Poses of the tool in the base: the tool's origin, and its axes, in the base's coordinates. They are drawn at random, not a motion.
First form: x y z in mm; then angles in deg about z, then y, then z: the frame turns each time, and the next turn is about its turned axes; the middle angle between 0 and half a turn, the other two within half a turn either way.
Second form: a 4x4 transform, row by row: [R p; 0 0 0 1], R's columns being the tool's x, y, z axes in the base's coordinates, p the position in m. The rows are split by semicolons. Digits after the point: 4 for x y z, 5 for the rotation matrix.
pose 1, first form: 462.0 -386.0 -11.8 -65.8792 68.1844 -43.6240
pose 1, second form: -0.51975 0.76545 0.37940 0.4620; -0.52747 0.06182 -0.84732 -0.3860; -0.67204 -0.64051 0.37162 -0.0118; 0 0 0 1
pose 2, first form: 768.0 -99.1 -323.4 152.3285 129.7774 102.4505
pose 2, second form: -0.57564 -0.45318 -0.68063 0.7680; -0.80074 0.48108 0.35691 -0.0991; 0.16569 0.75046 -0.63981 -0.3234; 0 0 0 1
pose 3, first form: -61.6 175.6 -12.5 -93.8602 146.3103 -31.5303
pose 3, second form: -0.47402 0.87972 -0.03734 -0.0616; 0.74281 0.37675 -0.55344 0.1756; -0.47280 -0.29008 -0.83205 -0.0125; 0 0 0 1
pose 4, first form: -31.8 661.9 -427.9 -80.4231 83.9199 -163.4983
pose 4, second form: -0.29698 -0.94044 0.16544 -0.0318; 0.05288 -0.18918 -0.98052 0.6619; 0.95342 -0.28245 0.10592 -0.4279; 0 0 0 1
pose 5, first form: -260.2 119.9 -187.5 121.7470 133.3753 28.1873
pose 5, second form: -0.08318 -0.92022 -0.38246 -0.2602; -0.76330 -0.18791 0.61812 0.1199; -0.64067 0.34334 -0.68677 -0.1875; 0 0 0 1
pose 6, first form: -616.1 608.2 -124.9 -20.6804 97.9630 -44.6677
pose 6, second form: -0.34044 0.16005 0.92654 -0.6161; -0.62290 0.69976 -0.34975 0.6082; -0.70434 -0.69622 -0.13853 -0.1249; 0 0 0 1
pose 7, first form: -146.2 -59.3 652.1 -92.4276 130.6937 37.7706
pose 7, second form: 0.63378 0.77284 -0.03212 -0.1462; 0.48899 -0.43248 -0.75753 -0.0593; -0.59934 0.46440 -0.65202 0.6521; 0 0 0 1
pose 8, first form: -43.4 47.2 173.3 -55.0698 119.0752 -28.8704
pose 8, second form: -0.63951 0.58361 0.50042 -0.0434; 0.07244 0.69378 -0.71653 0.0472; -0.76536 -0.42199 -0.48596 0.1733; 0 0 0 1
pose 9, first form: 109.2 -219.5 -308.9 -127.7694 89.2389 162.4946
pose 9, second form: 0.24553 -0.75143 -0.61243 0.1092; -0.17422 0.58728 -0.79041 -0.2195; 0.95360 0.30077 0.01328 -0.3089; 0 0 0 1
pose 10, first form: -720.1 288.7 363.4 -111.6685 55.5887 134.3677
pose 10, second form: 0.81026 -0.50068 -0.30462 -0.7201; 0.10329 0.63364 -0.76670 0.2887; 0.57689 0.58977 0.56513 0.3634; 0 0 0 1
